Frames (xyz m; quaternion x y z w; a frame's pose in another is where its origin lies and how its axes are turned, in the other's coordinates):
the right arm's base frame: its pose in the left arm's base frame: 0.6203 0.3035 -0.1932 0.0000 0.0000 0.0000 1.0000
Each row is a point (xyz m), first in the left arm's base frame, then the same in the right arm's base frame.
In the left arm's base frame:
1: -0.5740 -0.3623 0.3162
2: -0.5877 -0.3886 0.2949
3: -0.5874 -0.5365 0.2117
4: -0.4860 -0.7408 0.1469
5: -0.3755 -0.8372 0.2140
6: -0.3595 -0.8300 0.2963
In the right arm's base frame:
1: -1.1943 -0.6658 0.5094
2: -1.2080 -0.6921 0.4881
3: -1.2077 -0.8400 0.4049
4: -1.1063 -1.0443 0.3401
5: -0.9958 -1.1407 0.4072
6: -0.9798 -1.1335 0.4895

